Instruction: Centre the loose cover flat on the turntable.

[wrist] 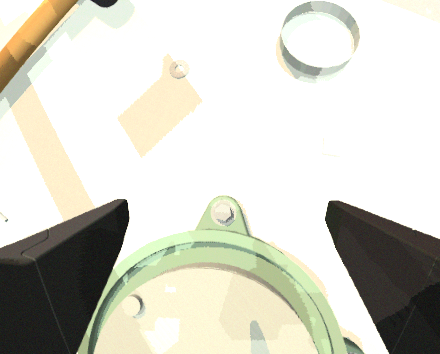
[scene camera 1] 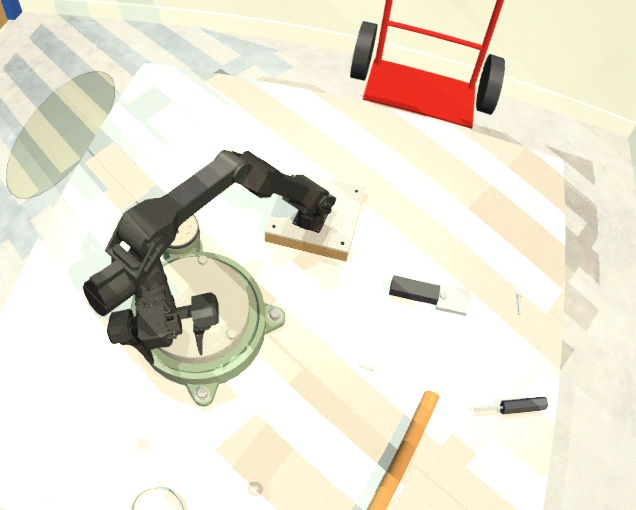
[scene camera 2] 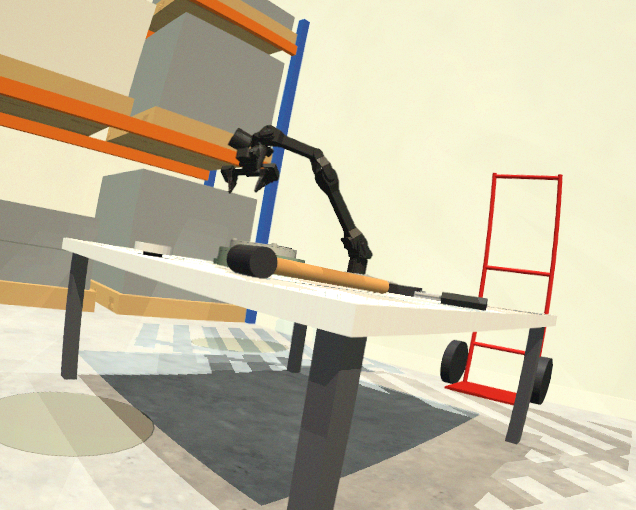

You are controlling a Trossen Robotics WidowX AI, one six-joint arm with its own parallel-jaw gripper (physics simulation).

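Places are measured from the arm's base along level axes (x right, y ahead, z up), in millimetres.
Where they show: gripper, fingertip midpoint: [wrist: 228,209] [scene camera 1: 176,358] [scene camera 2: 241,192]; arm's base at its link origin: [scene camera 1: 310,218].
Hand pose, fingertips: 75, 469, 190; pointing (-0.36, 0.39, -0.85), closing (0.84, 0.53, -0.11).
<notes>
Each offset is from my fingertips to the top centre of the thing, as dx, dy, dz. "pt": to the spot under its first point.
A green round housing @(pt -28, -43, -170) [scene camera 1: 212,374] [scene camera 2: 220,259] [wrist: 210,254] with bolted lugs stands on the table. A beige disc @(+60, -155, -135) [scene camera 1: 222,286] [wrist: 210,300] with small round studs lies within its rim and looks flat. I cannot tell whether this disc is the loose cover or the turntable's own top. My gripper [scene camera 1: 175,357] [scene camera 2: 243,190] [wrist: 228,209] is open and empty, fingers pointing down, well above the housing. In scene camera 1 the arm hides the disc's left part; in the wrist view the near part is cut off.
A mallet @(-430, +24, -170) [scene camera 1: 403,451] [scene camera 2: 252,260] [wrist: 35,35] lies toward the front. A shallow ring @(-33, +267, -199) [scene camera 2: 153,247] [wrist: 292,62] and a washer @(-187, +136, -229) [wrist: 173,73] lie beyond the housing in the wrist view. A scraper @(-384, -403, -202) [scene camera 1: 414,289] and a screwdriver @(-636, -205, -202) [scene camera 1: 522,405] [scene camera 2: 463,300] lie right. A small drum @(pt +148, -292, -129) [scene camera 1: 184,233] adjoins the housing.
</notes>
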